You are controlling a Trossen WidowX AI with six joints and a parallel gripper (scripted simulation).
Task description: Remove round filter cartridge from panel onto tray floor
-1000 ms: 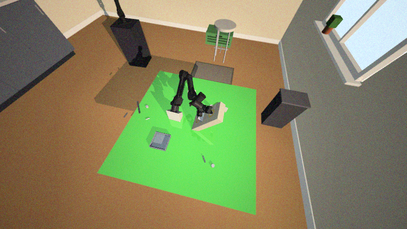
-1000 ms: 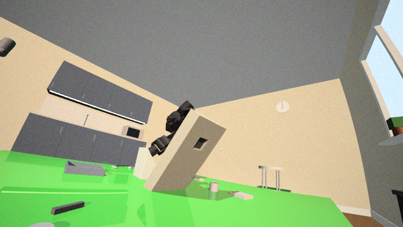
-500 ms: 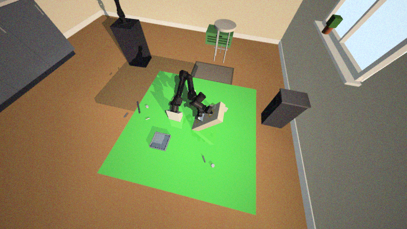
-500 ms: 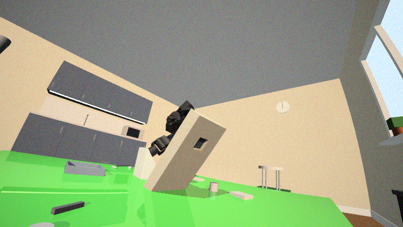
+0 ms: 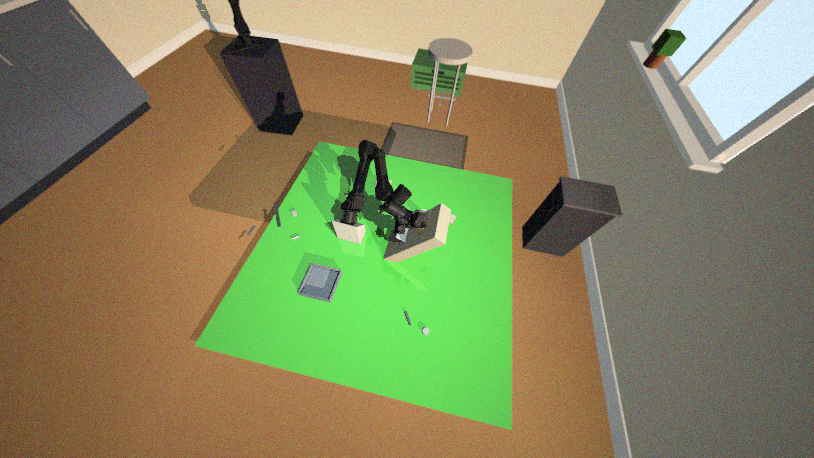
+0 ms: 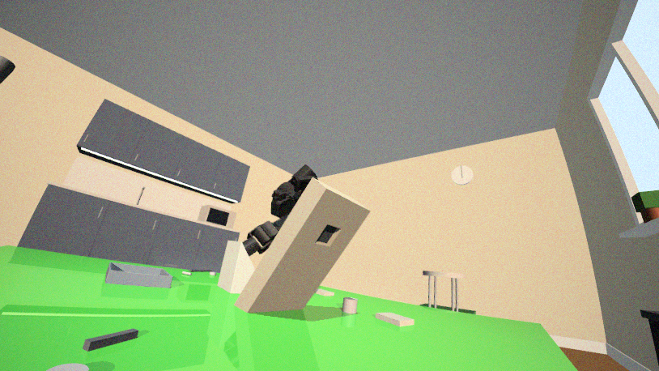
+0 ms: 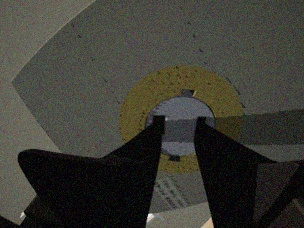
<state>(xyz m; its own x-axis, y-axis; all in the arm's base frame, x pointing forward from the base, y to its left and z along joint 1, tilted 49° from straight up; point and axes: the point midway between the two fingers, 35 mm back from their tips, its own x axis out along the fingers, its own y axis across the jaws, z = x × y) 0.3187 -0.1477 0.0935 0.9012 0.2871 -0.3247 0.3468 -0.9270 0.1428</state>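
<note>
The grey round filter cartridge lies 10 mm below my gripper tip and 10 mm ahead of it. Also, from my gripper tip: beige service panel 80 mm below, 40 mm behind; then grey tray 440 mm behind, 250 mm to the right, 220 mm below.
</note>
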